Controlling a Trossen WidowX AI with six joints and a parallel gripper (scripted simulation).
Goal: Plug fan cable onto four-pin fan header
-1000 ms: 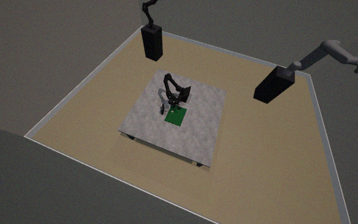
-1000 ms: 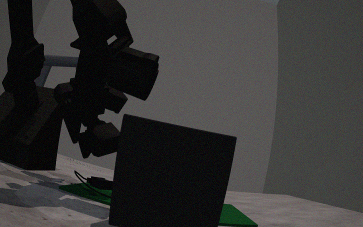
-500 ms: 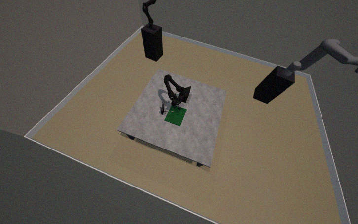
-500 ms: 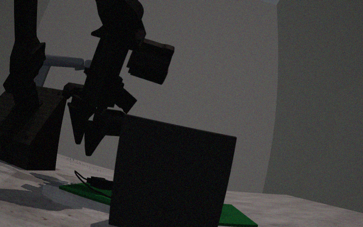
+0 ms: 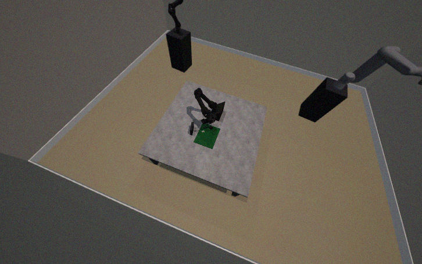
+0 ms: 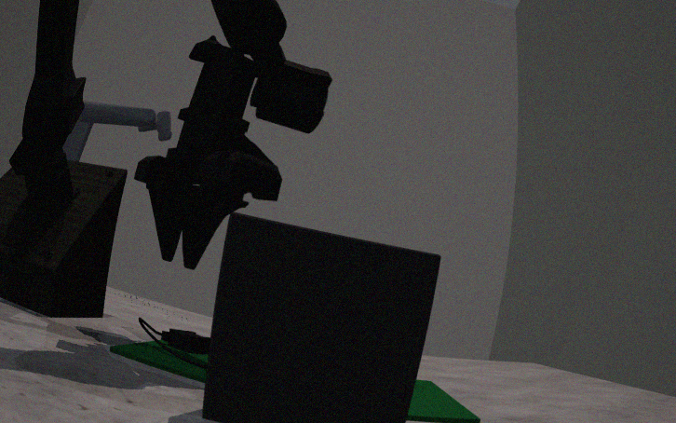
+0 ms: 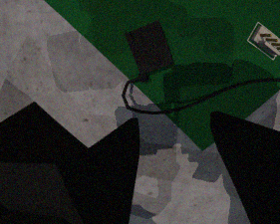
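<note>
Right now the dark fan plug is 8 cm below my gripper tip, 4 cm to the left of it and 1 cm ahead of it. Round my gripper tip: green board: 12 cm ahead, 10 cm below, 5 cm to the left; fan header: 11 cm ahead, 9 cm below, 2 cm to the right; fan: 16 cm ahead, 14 cm to the right, 3 cm below.
</note>
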